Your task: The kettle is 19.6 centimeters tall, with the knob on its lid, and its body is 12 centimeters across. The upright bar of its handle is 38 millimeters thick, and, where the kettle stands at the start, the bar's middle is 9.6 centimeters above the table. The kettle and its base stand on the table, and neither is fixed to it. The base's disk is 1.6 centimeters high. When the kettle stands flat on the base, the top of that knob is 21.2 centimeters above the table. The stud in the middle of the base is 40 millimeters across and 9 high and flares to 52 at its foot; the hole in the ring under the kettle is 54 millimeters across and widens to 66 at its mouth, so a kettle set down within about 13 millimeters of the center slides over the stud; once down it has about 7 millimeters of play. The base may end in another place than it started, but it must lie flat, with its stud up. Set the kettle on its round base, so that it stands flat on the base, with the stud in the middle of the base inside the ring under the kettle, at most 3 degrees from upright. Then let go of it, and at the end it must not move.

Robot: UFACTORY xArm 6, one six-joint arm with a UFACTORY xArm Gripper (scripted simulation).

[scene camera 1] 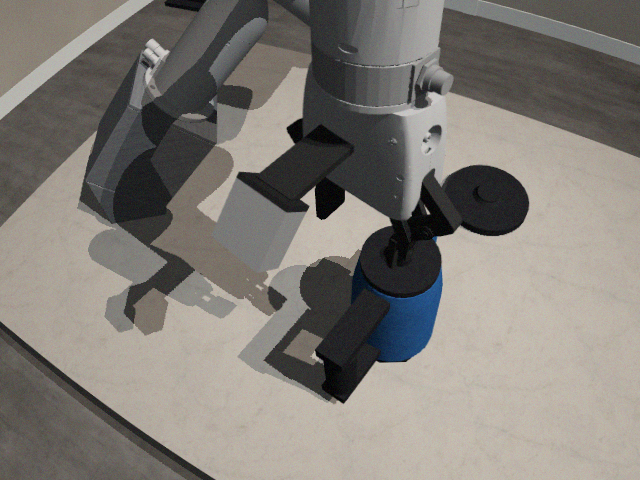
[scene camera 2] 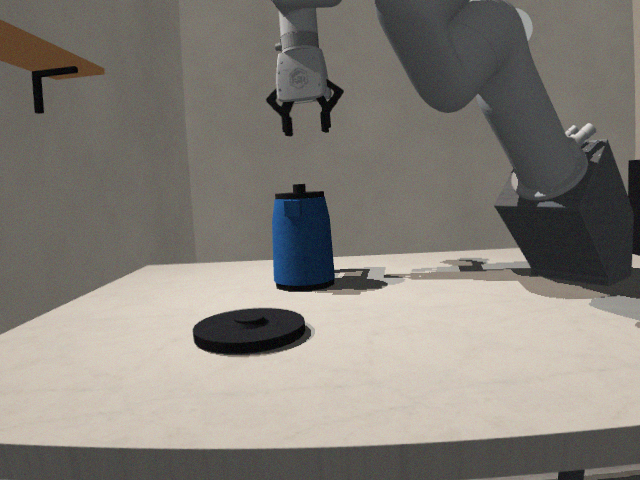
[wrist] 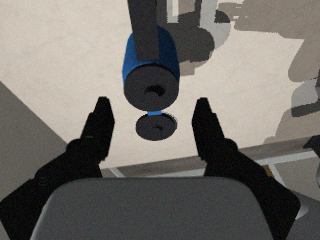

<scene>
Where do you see a blue kettle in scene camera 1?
405,299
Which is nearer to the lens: the blue kettle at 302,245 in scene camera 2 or the black round base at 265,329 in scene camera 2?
The black round base.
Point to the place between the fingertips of my gripper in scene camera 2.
307,134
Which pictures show the black round base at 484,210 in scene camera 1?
Scene camera 1, scene camera 2 and the wrist view: all of them.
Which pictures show my gripper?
Scene camera 1, scene camera 2 and the wrist view: all of them.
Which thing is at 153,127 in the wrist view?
A black round base.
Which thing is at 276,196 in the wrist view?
My gripper.
</scene>
